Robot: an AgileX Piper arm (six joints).
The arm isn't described. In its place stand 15 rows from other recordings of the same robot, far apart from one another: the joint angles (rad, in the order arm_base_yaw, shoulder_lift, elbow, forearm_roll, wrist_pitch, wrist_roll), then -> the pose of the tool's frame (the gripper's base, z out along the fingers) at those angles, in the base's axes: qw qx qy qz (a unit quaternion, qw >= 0); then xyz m.
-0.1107, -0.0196, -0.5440, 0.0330, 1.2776, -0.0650 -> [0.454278 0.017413 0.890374 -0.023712 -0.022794 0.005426 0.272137]
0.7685, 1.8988, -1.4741, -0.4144, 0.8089, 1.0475 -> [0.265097 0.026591 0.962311 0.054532 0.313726 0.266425 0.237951]
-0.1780, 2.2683, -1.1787, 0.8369, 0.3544, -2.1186 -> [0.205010 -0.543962 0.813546 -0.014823 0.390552 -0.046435 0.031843]
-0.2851, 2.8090, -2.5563, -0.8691, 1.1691, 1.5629 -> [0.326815 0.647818 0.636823 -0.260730 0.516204 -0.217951 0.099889]
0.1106, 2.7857, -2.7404, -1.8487, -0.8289, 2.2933 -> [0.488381 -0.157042 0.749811 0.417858 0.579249 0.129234 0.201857]
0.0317, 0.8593, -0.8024, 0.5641, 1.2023, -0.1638 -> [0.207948 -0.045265 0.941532 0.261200 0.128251 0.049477 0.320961]
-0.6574, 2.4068, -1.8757, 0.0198, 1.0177, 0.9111 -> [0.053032 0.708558 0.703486 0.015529 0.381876 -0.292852 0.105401]
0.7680, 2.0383, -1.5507, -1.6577, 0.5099, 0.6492 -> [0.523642 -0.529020 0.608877 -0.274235 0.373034 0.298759 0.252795]
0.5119, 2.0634, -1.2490, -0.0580, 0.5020, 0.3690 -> [0.161388 -0.092940 0.980903 0.056091 0.350011 0.193744 0.117606]
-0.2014, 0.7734, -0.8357, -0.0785, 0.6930, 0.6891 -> [0.485309 0.362205 0.791455 0.082961 0.143554 -0.033962 0.360115]
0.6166, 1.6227, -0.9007, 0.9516, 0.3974, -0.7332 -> [0.252608 -0.254349 0.893945 0.268994 0.247420 0.210523 0.205804]
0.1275, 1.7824, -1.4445, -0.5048, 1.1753, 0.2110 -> [0.108932 -0.038911 0.968247 -0.221625 0.363395 0.005640 0.270183]
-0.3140, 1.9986, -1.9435, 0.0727, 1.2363, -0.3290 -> [0.184174 -0.001896 0.982611 -0.023473 0.415492 -0.128364 0.309226]
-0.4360, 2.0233, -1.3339, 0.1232, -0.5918, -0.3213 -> [0.656617 0.101036 0.704792 -0.248825 0.421649 -0.203330 0.234911]
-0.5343, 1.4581, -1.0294, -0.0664, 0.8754, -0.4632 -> [0.140708 0.018530 0.983806 -0.109472 0.240193 -0.147511 0.259477]
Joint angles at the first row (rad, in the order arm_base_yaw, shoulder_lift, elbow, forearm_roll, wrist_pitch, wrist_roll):
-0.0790 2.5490 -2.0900 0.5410 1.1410 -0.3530
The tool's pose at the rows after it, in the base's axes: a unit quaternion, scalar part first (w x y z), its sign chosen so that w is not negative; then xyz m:
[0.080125 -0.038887 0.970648 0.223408 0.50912 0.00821 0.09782]
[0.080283 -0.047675 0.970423 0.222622 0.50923 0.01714 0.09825]
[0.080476 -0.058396 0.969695 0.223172 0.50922 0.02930 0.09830]
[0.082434 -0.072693 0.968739 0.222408 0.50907 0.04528 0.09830]
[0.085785 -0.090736 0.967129 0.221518 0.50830 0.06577 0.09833]
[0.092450 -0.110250 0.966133 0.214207 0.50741 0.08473 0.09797]
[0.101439 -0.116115 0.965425 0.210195 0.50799 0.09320 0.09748]
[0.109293 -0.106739 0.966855 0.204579 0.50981 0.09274 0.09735]
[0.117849 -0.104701 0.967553 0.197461 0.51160 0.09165 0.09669]
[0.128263 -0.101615 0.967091 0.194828 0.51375 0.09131 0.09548]
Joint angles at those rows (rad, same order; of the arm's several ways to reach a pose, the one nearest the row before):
-0.0640 2.5490 -2.0920 0.5170 1.1340 -0.3510
-0.0460 2.5480 -2.0920 0.5150 1.1300 -0.3510
-0.0220 2.5480 -2.0920 0.5160 1.1240 -0.3510
0.0100 2.5480 -2.0919 0.5150 1.1120 -0.3510
0.0510 2.5480 -2.0920 0.5140 1.0950 -0.3510
0.0910 2.5480 -2.0920 0.5000 1.0700 -0.3510
0.1090 2.5490 -2.0920 0.4950 1.0450 -0.3490
0.1100 2.5490 -2.0919 0.4850 1.0230 -0.3290
0.1100 2.5500 -2.0920 0.4730 1.0020 -0.3240
0.1100 2.5530 -2.0920 0.4730 0.9770 -0.3240

